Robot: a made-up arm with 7 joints. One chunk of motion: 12 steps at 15 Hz.
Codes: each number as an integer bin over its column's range. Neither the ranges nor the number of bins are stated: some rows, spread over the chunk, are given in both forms.
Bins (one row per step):
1: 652 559 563 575 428 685
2: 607 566 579 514 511 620
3: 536 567 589 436 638 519
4: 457 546 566 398 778 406
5: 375 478 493 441 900 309
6: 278 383 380 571 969 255
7: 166 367 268 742 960 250
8: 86 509 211 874 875 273
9: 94 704 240 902 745 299
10: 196 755 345 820 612 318
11: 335 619 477 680 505 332
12: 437 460 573 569 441 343
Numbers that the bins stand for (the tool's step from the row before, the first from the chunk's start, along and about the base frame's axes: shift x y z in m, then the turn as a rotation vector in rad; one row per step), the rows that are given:
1: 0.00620 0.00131 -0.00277 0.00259 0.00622 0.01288
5: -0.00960 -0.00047 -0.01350 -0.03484 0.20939 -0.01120
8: -0.02609 0.00021 -0.05668 0.08609 0.19863 -0.01351
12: -0.00607 -0.00087 -0.00124 0.00091 0.01182 -0.00903
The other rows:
2: 0.00363 0.00146 -0.00032 -0.01445 0.04195 0.00872
3: -0.00042 0.00149 0.00121 -0.03623 0.09661 0.00225
4: -0.00492 0.00102 -0.00232 -0.04685 0.15687 -0.00499
6: -0.01514 -0.00257 -0.03080 0.00147 0.23909 -0.01466
7: -0.02153 -0.00292 -0.04795 0.04923 0.23521 -0.01498
9: -0.02564 0.00450 -0.05224 0.09391 0.14267 -0.01184
10: -0.01982 0.00563 -0.03616 0.07101 0.08542 -0.01063
11: -0.01189 0.00263 -0.01595 0.03191 0.03937 -0.00973

